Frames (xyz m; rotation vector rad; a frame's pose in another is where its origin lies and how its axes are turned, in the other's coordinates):
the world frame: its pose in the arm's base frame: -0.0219 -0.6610 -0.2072 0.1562 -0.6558 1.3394
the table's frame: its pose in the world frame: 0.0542 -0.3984 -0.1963 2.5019 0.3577 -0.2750
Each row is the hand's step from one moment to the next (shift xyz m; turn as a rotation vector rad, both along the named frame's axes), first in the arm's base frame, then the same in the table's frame.
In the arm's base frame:
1: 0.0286 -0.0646 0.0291 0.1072 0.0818 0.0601
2: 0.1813 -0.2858 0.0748 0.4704 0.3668 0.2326
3: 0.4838 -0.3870 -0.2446 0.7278 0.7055 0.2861
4: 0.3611 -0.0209 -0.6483 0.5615 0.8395 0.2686
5: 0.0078 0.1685 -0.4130 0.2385 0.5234 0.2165
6: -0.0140 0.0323 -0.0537 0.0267 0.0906 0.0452
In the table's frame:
1: -0.0568 0.0511 -0.0016 0.0923 0.0954 0.0645
2: -0.2634 0.2148 0.0679 0.4060 0.3925 0.3017
3: -0.4346 0.1529 0.4810 0.7464 0.5242 0.5266
4: -0.1658 -0.3042 0.6566 0.8744 0.3905 0.4186
5: 0.0732 -0.3543 0.2611 0.5567 0.2181 0.1423
6: 0.0197 -0.0566 0.0231 0.0982 0.0355 0.0084

